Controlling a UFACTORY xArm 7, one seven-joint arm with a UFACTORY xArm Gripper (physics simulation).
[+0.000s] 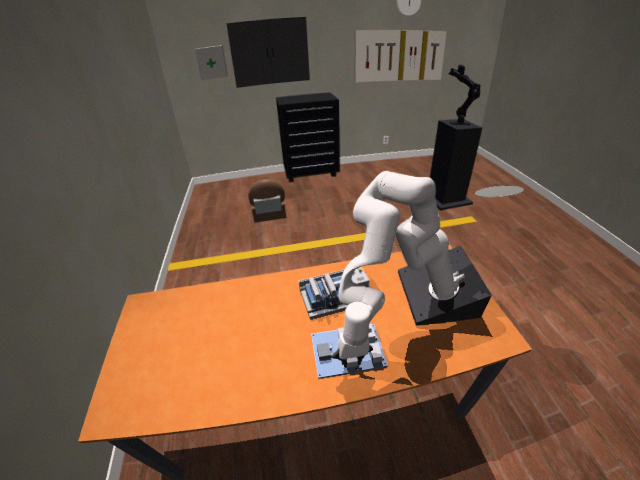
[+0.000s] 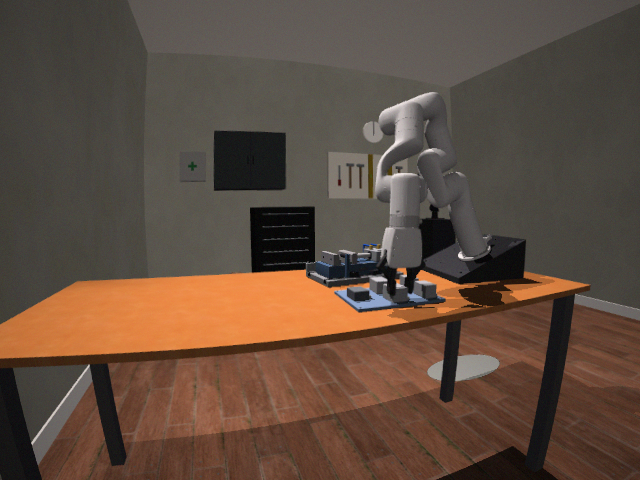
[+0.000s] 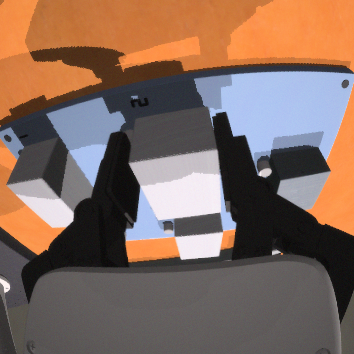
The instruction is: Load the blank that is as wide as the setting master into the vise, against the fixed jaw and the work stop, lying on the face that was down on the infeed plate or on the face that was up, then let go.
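Pixels of known places: gripper, fingertip midpoint: (image 1: 351, 362) (image 2: 399, 293) (image 3: 172, 141); arm's base, origin of the base link: (image 1: 444, 288) (image 2: 474, 253).
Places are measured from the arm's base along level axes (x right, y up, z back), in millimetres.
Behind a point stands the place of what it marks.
Observation:
The pale blue infeed plate (image 1: 325, 369) @(x -162, y -74, z -567 mm) (image 2: 369, 305) @(x -171, y -73, z -562 mm) (image 3: 280, 100) @(x -171, y -73, z -542 mm) carries several grey blocks. My gripper (image 1: 353, 357) @(x -175, y -53, z -474 mm) (image 2: 401, 291) @(x -175, y -53, z -474 mm) (image 3: 172, 141) @(x -175, y -53, z -474 mm) points down, its black fingers shut on the large grey block (image 1: 352, 363) @(x -180, y -48, z -473 mm) (image 2: 395, 297) @(x -179, y -60, z -490 mm) (image 3: 180, 182) @(x -159, y -37, z -473 mm) by the mark "2". That block looks to be at plate level; any gap beneath it cannot be seen. A darker, low block (image 1: 324, 350) @(x -100, y -48, z -553 mm) (image 2: 357, 293) @(x -121, y -53, z -570 mm) (image 3: 300, 167) @(x -123, y -56, z -554 mm), perhaps the setting master, lies near one end of the plate. The vise (image 1: 315, 290) @(x 144, y 15, z -522 mm) (image 2: 330, 269) @(x 115, y -32, z -542 mm) stands behind the plate; its work stop is hard to make out.
At the plate's other end is a grey block (image 1: 376, 354) @(x -178, y -37, z -381 mm) (image 2: 426, 289) @(x -188, y -48, z -395 mm) (image 3: 37, 162) @(x -189, y -51, z -389 mm). A smaller block (image 2: 377, 284) @(x -84, y -46, z -486 mm) (image 3: 199, 238) @(x -80, y -37, z -468 mm) stands behind the held one. Short pins (image 3: 265, 166) @(x -119, y -67, z -530 mm) rise from the plate. The arm's black base (image 1: 418, 302) @(x -1, y -47, z -116 mm) (image 2: 496, 258) @(x -115, y -2, z -15 mm) is at the right.

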